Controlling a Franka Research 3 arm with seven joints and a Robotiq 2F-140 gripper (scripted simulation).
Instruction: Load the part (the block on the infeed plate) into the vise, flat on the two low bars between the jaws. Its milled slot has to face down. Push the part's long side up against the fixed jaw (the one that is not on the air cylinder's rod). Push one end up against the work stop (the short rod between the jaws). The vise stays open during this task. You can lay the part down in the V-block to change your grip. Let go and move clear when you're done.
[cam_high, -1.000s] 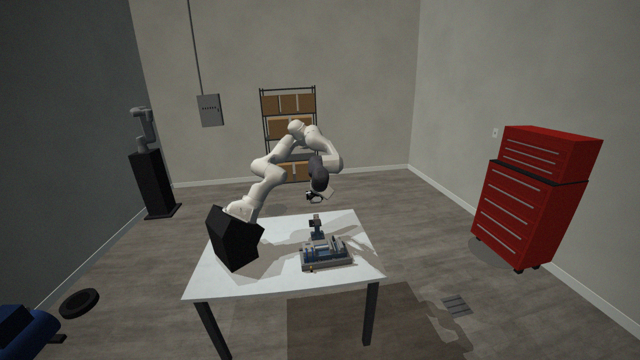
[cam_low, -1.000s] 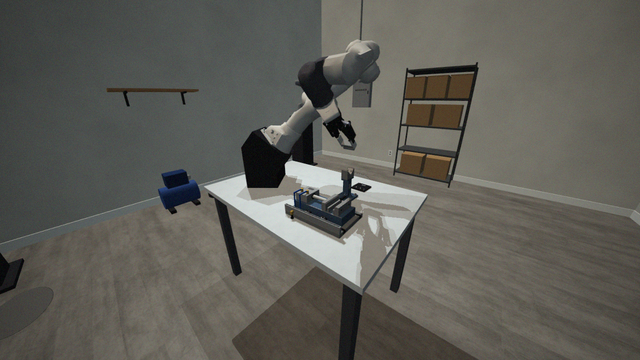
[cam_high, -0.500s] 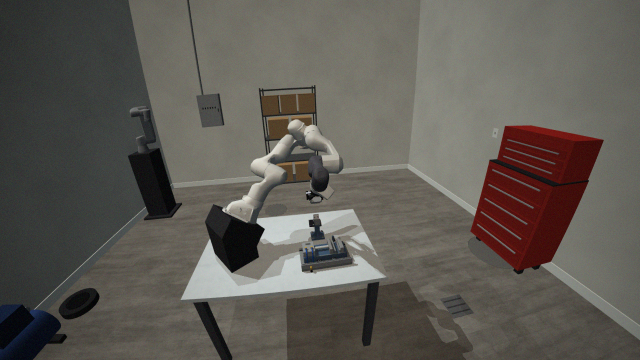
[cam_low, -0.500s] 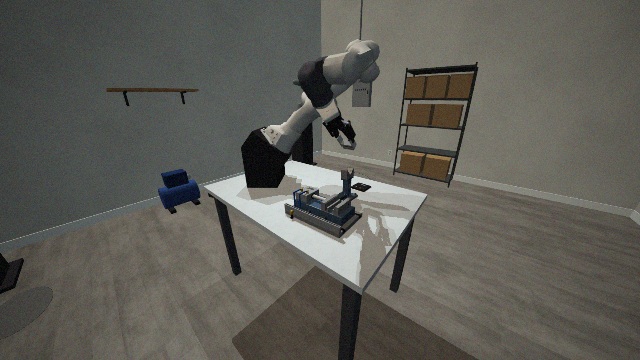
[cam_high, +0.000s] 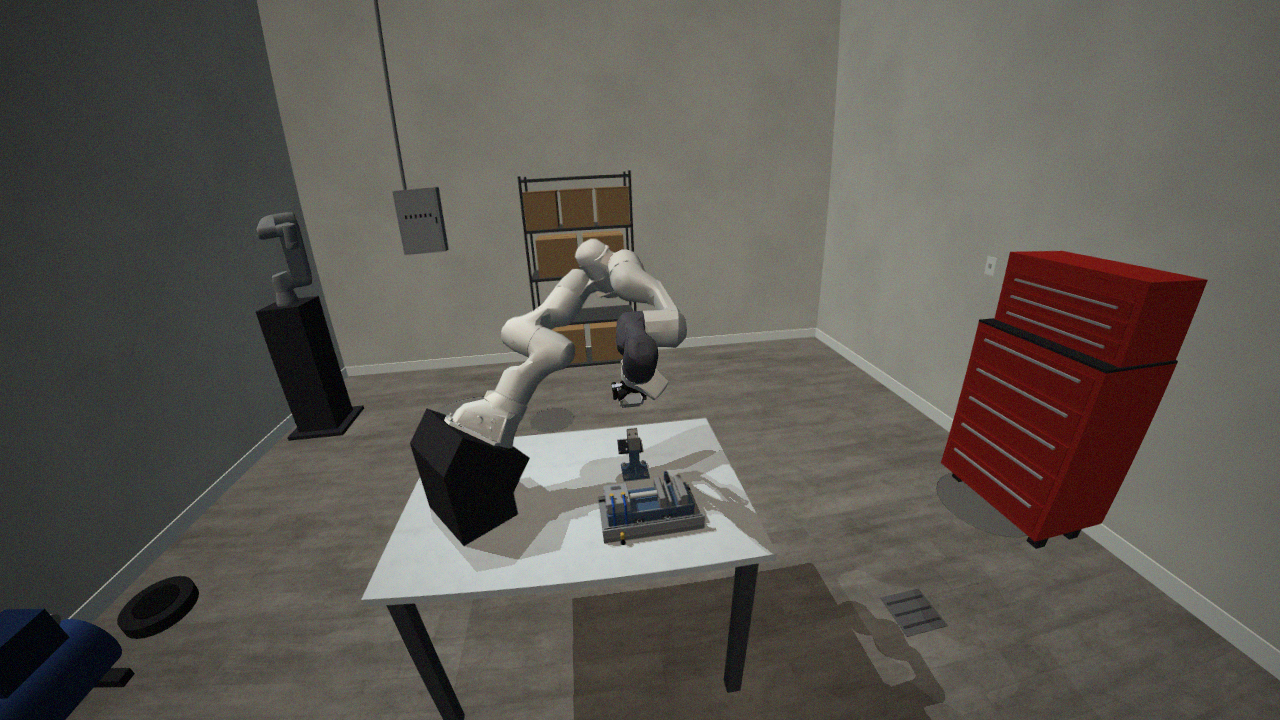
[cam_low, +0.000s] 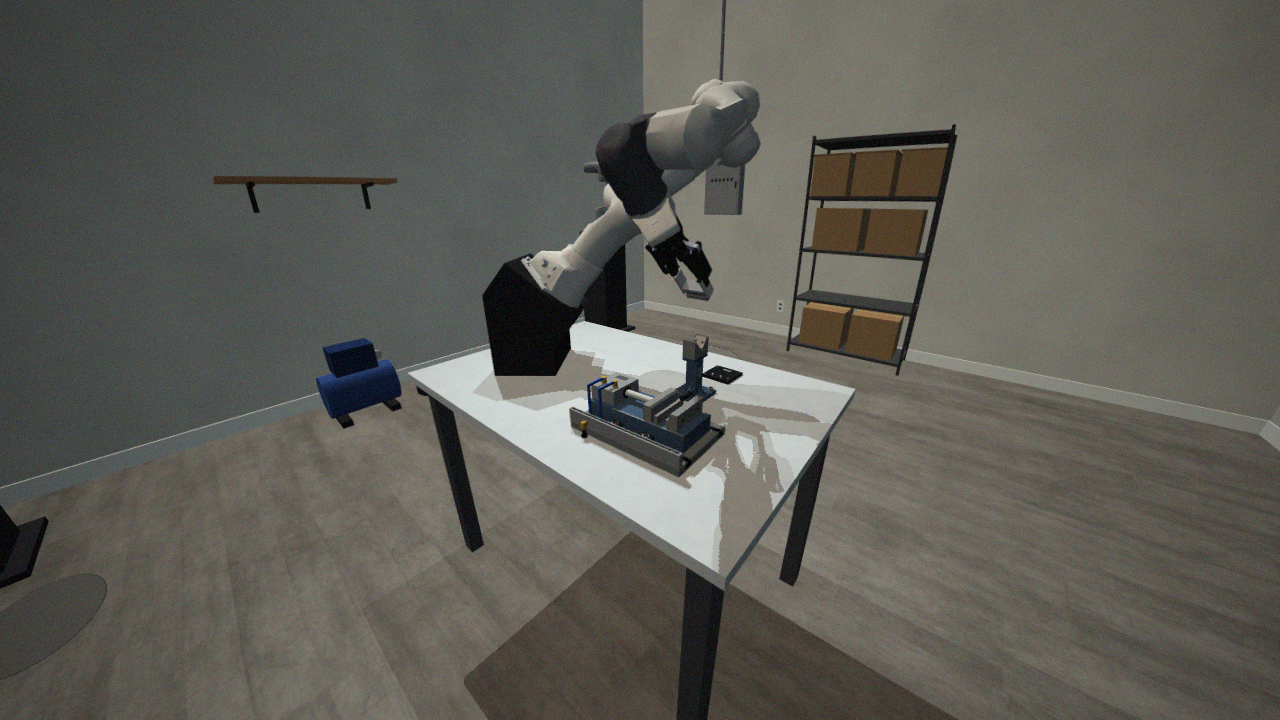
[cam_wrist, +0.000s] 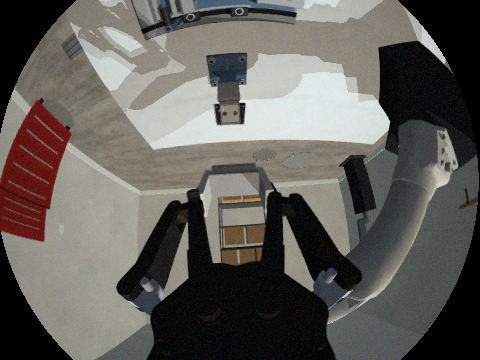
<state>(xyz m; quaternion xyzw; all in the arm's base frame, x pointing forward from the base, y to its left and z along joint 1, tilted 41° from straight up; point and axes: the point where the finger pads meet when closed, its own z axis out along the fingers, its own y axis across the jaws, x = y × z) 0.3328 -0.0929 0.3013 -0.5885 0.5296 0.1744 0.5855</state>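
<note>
My hand is 20 mm above the part and 10 mm to the right of it. The rest, counted from my hand: black infeed plate: 300 mm below, 180 mm to the left, 10 mm ahead.
</note>
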